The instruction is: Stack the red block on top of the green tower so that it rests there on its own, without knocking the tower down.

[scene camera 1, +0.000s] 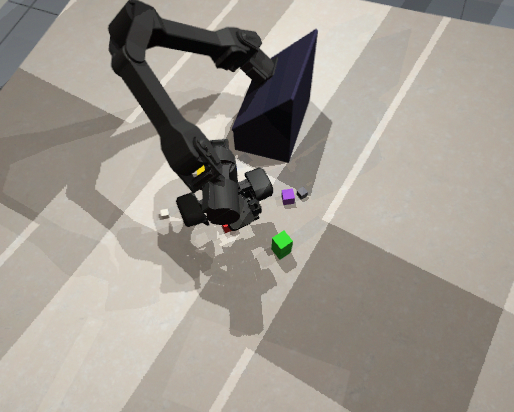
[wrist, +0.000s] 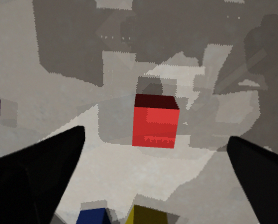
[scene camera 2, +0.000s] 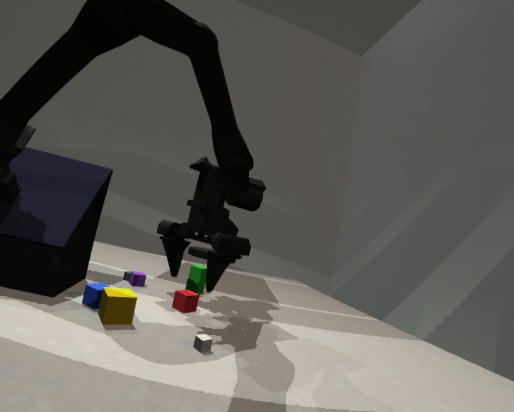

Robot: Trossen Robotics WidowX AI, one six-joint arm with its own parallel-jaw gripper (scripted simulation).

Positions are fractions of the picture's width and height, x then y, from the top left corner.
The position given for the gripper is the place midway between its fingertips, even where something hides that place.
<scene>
gripper: scene camera 1 0.44,0.53; wrist 0.57,0.61; scene camera 2 0.37,0.69
</scene>
